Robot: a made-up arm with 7 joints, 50 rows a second.
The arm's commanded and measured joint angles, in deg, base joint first. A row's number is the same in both.
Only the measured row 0 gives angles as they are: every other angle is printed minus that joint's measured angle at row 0.
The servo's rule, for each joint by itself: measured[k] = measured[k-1] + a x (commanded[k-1-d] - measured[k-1]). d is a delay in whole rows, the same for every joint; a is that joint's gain. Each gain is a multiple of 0.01, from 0.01 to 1. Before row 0 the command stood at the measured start. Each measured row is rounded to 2 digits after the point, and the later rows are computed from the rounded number. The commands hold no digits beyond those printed.
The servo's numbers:
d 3
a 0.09 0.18 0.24 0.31 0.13 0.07 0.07
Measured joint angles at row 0: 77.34, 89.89, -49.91, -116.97, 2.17, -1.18, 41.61
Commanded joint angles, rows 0 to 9: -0.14, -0.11, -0.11, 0.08, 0.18, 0.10, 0.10; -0.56, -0.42, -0.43, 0.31, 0.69, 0.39, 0.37; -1.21, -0.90, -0.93, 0.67, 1.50, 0.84, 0.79; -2.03, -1.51, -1.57, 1.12, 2.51, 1.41, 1.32; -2.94, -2.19, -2.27, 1.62, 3.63, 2.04, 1.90; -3.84, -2.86, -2.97, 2.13, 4.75, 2.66, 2.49; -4.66, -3.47, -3.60, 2.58, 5.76, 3.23, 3.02; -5.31, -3.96, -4.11, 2.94, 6.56, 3.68, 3.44; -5.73, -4.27, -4.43, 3.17, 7.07, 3.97, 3.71; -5.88, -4.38, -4.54, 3.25, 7.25, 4.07, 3.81
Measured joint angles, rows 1 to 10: 0.00, 0.00, 0.00, 0.00, 0.00, 0.00, 0.00; 0.00, 0.00, 0.00, 0.00, 0.00, 0.00, 0.00; 0.00, 0.00, 0.00, 0.00, 0.00, 0.00, 0.00; -0.01, -0.02, -0.03, 0.02, 0.02, 0.01, 0.01; -0.06, -0.09, -0.13, 0.11, 0.11, 0.04, 0.04; -0.16, -0.24, -0.32, 0.28, 0.29, 0.10, 0.09; -0.33, -0.47, -0.62, 0.54, 0.58, 0.19, 0.18; -0.56, -0.78, -1.02, 0.87, 0.98, 0.32, 0.30; -0.86, -1.15, -1.49, 1.26, 1.47, 0.48, 0.45; -1.20, -1.57, -2.00, 1.67, 2.03, 0.67, 0.63
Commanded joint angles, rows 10 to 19: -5.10, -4.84, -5.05, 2.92, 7.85, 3.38, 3.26; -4.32, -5.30, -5.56, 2.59, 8.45, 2.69, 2.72; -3.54, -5.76, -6.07, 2.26, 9.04, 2.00, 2.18; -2.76, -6.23, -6.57, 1.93, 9.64, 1.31, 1.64; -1.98, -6.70, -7.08, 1.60, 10.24, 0.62, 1.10; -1.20, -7.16, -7.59, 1.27, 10.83, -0.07, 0.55; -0.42, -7.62, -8.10, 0.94, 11.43, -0.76, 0.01; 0.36, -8.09, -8.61, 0.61, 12.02, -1.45, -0.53; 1.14, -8.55, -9.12, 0.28, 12.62, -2.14, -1.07; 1.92, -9.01, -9.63, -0.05, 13.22, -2.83, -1.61
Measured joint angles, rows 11 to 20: -1.57, -2.00, -2.51, 2.06, 2.62, 0.88, 0.83; -1.94, -2.41, -2.97, 2.40, 3.20, 1.10, 1.03; -2.29, -2.76, -3.35, 2.66, 3.73, 1.31, 1.22; -2.54, -3.13, -3.76, 2.74, 4.27, 1.45, 1.36; -2.70, -3.52, -4.19, 2.69, 4.81, 1.54, 1.46; -2.78, -3.92, -4.64, 2.56, 5.36, 1.57, 1.51; -2.78, -4.34, -5.10, 2.36, 5.92, 1.55, 1.52; -2.71, -4.76, -5.58, 2.12, 6.48, 1.48, 1.49; -2.57, -5.19, -6.06, 1.86, 7.05, 1.37, 1.42; -2.38, -5.63, -6.55, 1.57, 7.62, 1.22, 1.32
